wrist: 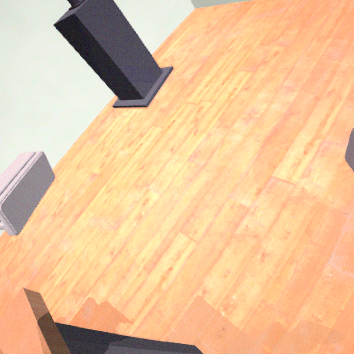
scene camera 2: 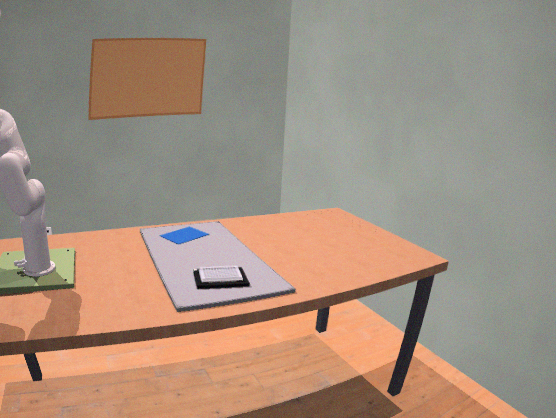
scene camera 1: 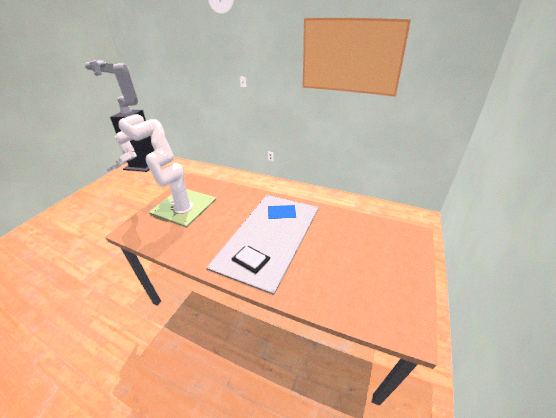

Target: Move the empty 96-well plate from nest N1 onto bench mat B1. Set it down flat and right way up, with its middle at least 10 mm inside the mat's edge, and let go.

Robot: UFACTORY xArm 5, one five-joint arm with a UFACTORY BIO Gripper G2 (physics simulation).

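Frame: origin at the arm's base, x back, y up, z left, level; millimetres.
Seen in the pictures: end effector, tool point: [wrist: 189,180] [scene camera 1: 114,167]; arm's base, origin of the base link: [scene camera 2: 39,268] [scene camera 1: 183,207].
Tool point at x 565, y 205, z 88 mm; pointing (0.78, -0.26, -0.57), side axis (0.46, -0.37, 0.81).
Offsets run from my tool point to a thing's top centre. Level surfaces: height alone.
The white 96-well plate {dy -185, dx -1139, dz -411 mm} [scene camera 1: 251,257] [scene camera 2: 221,274] sits flat in the black nest {dy -197, dx -1139, dz -411 mm} [scene camera 1: 255,270] [scene camera 2: 223,286], near the front end of a grey board. The blue mat {dy -209 mm} [scene camera 1: 282,212] [scene camera 2: 184,235] lies flat near the board's back end, apart from the nest. My gripper [scene camera 1: 118,162] [wrist: 200,172] is open and empty. It hangs in the air beyond the table's left side, far from the plate and the mat. In the wrist view its two fingers show at the left and right edges, with floor between them. The gripper does not show in the scene camera 2 view.
The grey board {dy -211 mm} [scene camera 1: 260,232] [scene camera 2: 175,270] lies on the wooden table {dy -224 mm} [scene camera 1: 360,280] [scene camera 2: 300,250]. My arm's base stands on a green plate [scene camera 1: 200,201] [scene camera 2: 64,260] to the board's left. Another arm stands on a black pedestal [scene camera 1: 142,152] [wrist: 107,50] behind my arm.
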